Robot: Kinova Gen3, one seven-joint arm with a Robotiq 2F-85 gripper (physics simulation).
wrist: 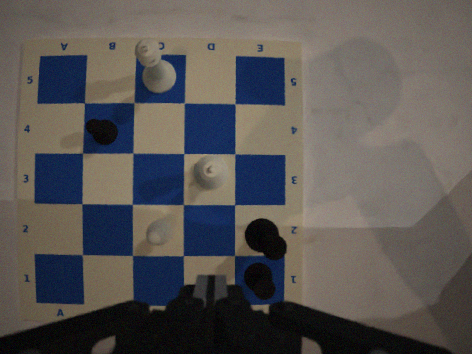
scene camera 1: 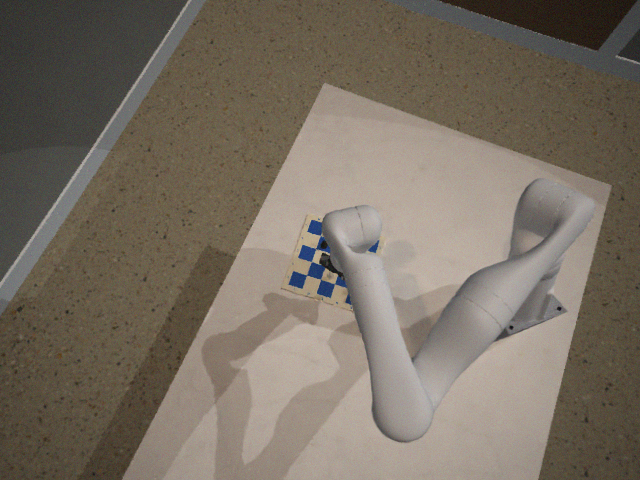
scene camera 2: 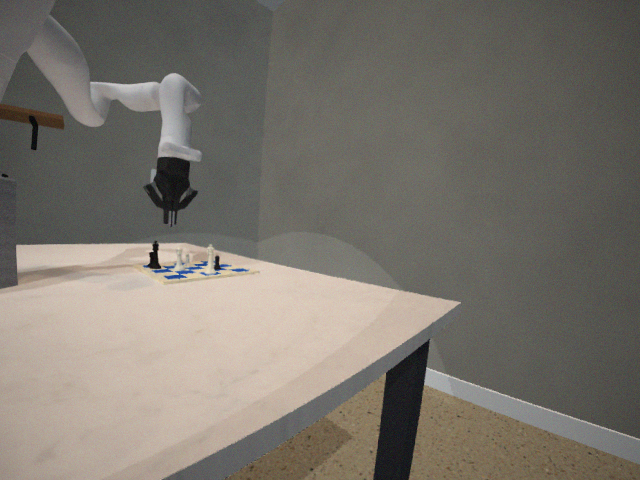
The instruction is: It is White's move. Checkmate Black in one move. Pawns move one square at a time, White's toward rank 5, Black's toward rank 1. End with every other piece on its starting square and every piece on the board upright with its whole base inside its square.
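Frame: origin at the arm's base, x back, y right, z up, level; millimetres.
Seen in the pictures: gripper, fingertip midpoint: [wrist: 211, 294] [scene camera 2: 169, 226].
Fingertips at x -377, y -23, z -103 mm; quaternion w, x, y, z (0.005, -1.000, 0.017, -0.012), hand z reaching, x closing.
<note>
Offsets run from my fingertips to a thing's top centre. Level surfaces: height alone.
The board @[dx -38, dy +58, dz -95 mm] [scene camera 1: 301, 266] [scene camera 2: 170, 281] [wrist: 296, 112] is blue and cream. In the wrist view, a tall white piece @[dx -37, dy +135, dz -32 mm] [wrist: 159, 77] [scene camera 2: 210, 259] stands on C5, a shorter white piece @[dx +1, dy +62, dz -42 mm] [wrist: 210, 172] [scene camera 2: 178, 258] on D3, and a small white pawn @[dx -38, dy +19, dz -63 mm] [wrist: 160, 232] [scene camera 2: 187, 259] [scene camera 1: 329, 275] on C2. A small black piece @[dx -78, dy +93, dz -63 mm] [wrist: 105, 132] [scene camera 2: 217, 262] [scene camera 1: 324, 244] is on B4, a tall black piece @[dx +38, dy +14, dz -32 mm] [wrist: 261, 234] [scene camera 2: 155, 252] on E2, and a shorter black piece @[dx +35, dy -18, dz -62 mm] [wrist: 258, 275] [scene camera 2: 151, 258] on E1. All look upright. My gripper [wrist: 211, 294] [scene camera 2: 170, 219] is shut, empty and above the board.
The board lies on a pale table @[dz -101 mm] [scene camera 1: 413, 170] [scene camera 2: 258, 335]. In scene camera 1 the arm [scene camera 1: 387, 330] covers the board's right part. A grey block [scene camera 2: 7, 232] stands at the left in scene camera 2. Arm shadows fall across the table.
</note>
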